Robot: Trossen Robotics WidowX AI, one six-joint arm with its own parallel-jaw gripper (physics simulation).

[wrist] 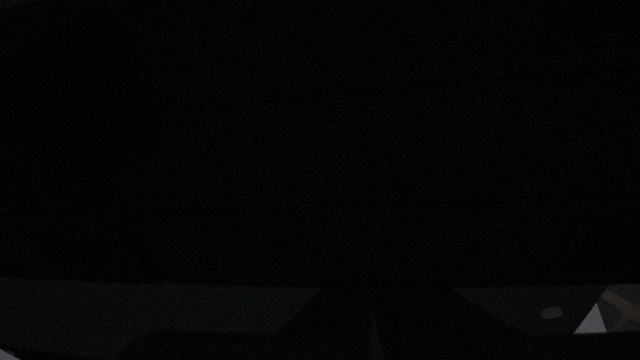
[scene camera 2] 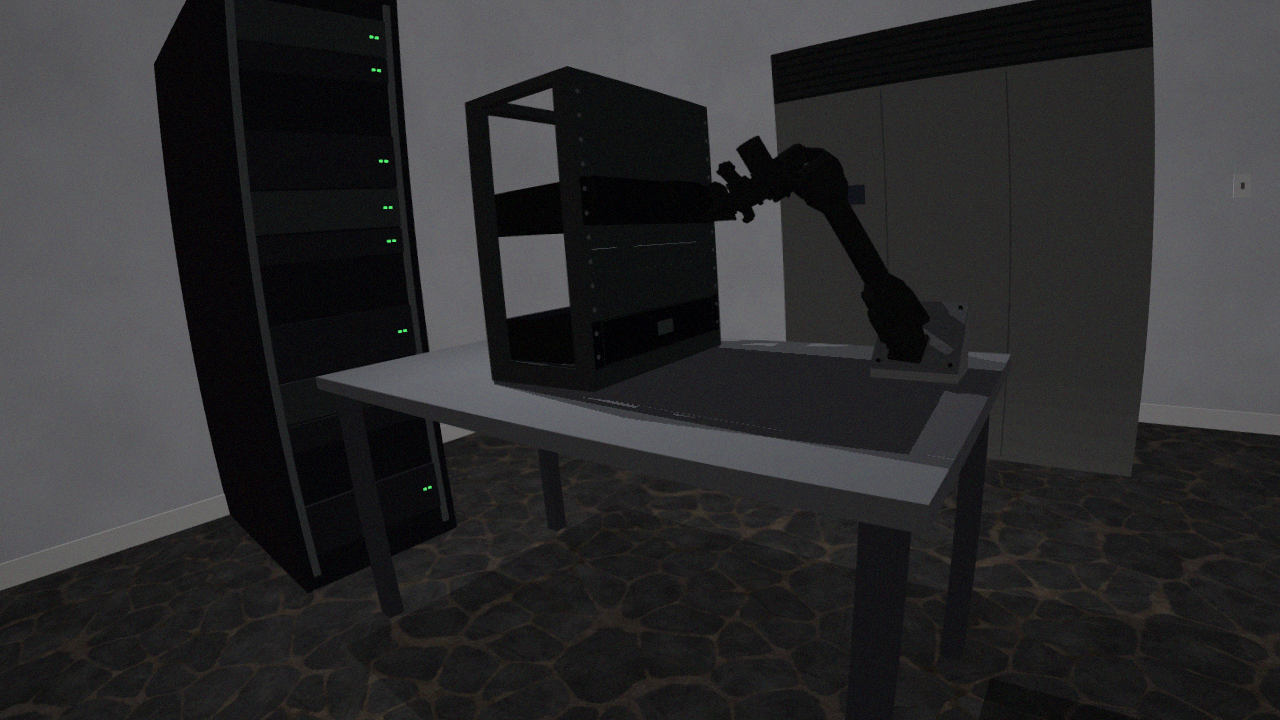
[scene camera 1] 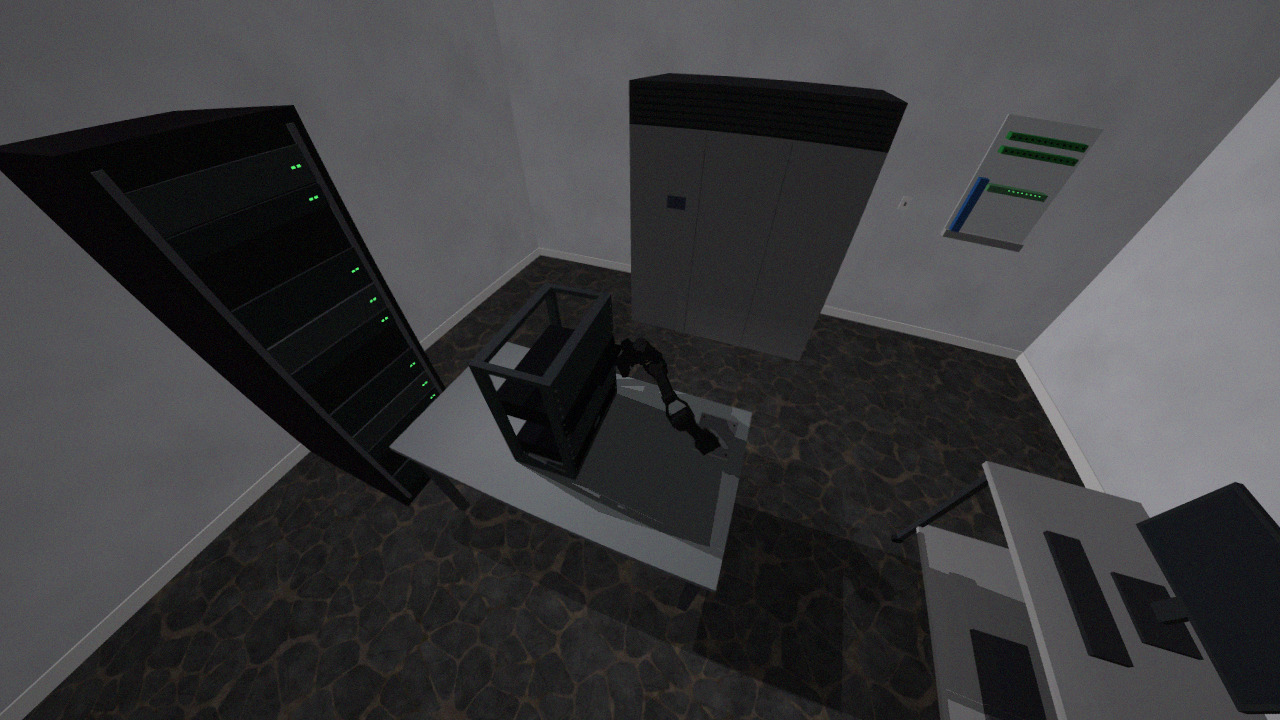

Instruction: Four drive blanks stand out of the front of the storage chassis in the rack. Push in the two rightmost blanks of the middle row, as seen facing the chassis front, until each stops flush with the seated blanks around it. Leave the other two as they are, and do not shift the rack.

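Pixels of known places: gripper, fingertip midpoint: (wrist: pixel 369 252) (scene camera 2: pixel 701 220); arm's base, origin of the base link: (scene camera 2: pixel 908 347) (scene camera 1: pixel 709 441).
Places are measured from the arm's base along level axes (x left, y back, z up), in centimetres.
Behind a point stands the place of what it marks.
Note:
The storage chassis (scene camera 1: pixel 546 351) @(y -71.2, x 10.3, z 34.8 cm) (scene camera 2: pixel 640 200) @(y -45.9, x 21.2, z 30.6 cm) (wrist: pixel 280 150) @(y -47.3, x -1.3, z 31.8 cm) is a black unit in the upper half of the open rack (scene camera 1: pixel 556 420) @(y -46.5, x 38.5, z 37.3 cm) (scene camera 2: pixel 581 304) @(y -46.6, x 38.5, z 11.7 cm). Its front is nearly black in the wrist view. Faint seams cross it there, but single drive blanks, their rows and how far any stands out cannot be made out. My gripper (scene camera 1: pixel 617 347) @(y -48.8, x -2.3, z 26.5 cm) (scene camera 2: pixel 716 202) @(y -48.8, x -2.3, z 26.5 cm) (wrist: pixel 371 240) @(y -48.8, x -2.3, z 26.5 cm) is shut and empty. Its tips are at the chassis front, near the far end in scene camera 2. Contact with a blank cannot be told. In the wrist view the fingers merge with the dark front.
The rack stands upright on a grey table (scene camera 1: pixel 644 528) @(y -11.5, x 44.0, z -5.5 cm) (scene camera 2: pixel 742 447) @(y -6.6, x 47.9, z -5.5 cm). A grey panel (scene camera 2: pixel 648 268) @(y -47.8, x 18.2, z 16.7 cm) (wrist: pixel 150 305) @(y -48.7, x 11.0, z 19.0 cm) sits below the chassis, with a lower black unit (scene camera 2: pixel 626 338) @(y -46.7, x 27.4, z 3.5 cm) under it. A tall server cabinet (scene camera 1: pixel 161 268) (scene camera 2: pixel 201 295) stands at left, and a large grey cabinet (scene camera 1: pixel 733 223) (scene camera 2: pixel 939 268) behind.

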